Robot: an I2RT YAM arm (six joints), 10 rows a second.
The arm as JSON. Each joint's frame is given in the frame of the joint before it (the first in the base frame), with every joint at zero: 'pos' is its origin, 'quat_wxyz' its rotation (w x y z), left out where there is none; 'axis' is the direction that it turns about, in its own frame. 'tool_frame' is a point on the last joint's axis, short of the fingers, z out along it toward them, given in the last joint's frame.
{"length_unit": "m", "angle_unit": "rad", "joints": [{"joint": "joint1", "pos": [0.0, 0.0, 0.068], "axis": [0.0, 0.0, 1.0]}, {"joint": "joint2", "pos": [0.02, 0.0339, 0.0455], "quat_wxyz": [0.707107, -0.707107, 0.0, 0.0], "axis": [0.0, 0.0, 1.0]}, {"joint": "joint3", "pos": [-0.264, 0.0, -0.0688], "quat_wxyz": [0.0, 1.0, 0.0, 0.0], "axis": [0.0, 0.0, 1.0]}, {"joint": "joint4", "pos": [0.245, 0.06, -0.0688], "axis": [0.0, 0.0, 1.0]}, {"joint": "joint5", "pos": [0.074, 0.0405, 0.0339], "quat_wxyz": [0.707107, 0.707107, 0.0, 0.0], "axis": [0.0, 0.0, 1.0]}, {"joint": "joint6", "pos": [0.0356, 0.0, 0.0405], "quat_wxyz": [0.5, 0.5, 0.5, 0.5], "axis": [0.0, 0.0, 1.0]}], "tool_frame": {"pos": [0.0, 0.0, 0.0], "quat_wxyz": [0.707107, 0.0, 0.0, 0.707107]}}
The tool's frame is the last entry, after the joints.
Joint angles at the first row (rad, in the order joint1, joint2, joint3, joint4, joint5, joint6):
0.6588, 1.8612, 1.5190, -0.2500, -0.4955, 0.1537
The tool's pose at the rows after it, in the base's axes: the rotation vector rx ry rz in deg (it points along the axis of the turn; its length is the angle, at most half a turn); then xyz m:
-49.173 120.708 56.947 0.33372 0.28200 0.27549
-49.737 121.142 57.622 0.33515 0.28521 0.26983
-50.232 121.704 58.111 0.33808 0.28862 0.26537
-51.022 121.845 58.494 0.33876 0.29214 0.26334
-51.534 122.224 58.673 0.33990 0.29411 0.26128
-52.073 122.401 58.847 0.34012 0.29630 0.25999
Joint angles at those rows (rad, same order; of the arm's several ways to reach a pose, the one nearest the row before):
0.6625, 1.8781, 1.5216, -0.2546, -0.4999, 0.1530
0.6656, 1.8953, 1.5247, -0.2502, -0.5102, 0.1531
0.6669, 1.9174, 1.5404, -0.2557, -0.5192, 0.1516
0.6717, 1.9310, 1.5531, -0.2619, -0.5258, 0.1473
0.6732, 1.9427, 1.5640, -0.2711, -0.5307, 0.1432
0.6765, 1.9510, 1.5724, -0.2776, -0.5341, 0.1396

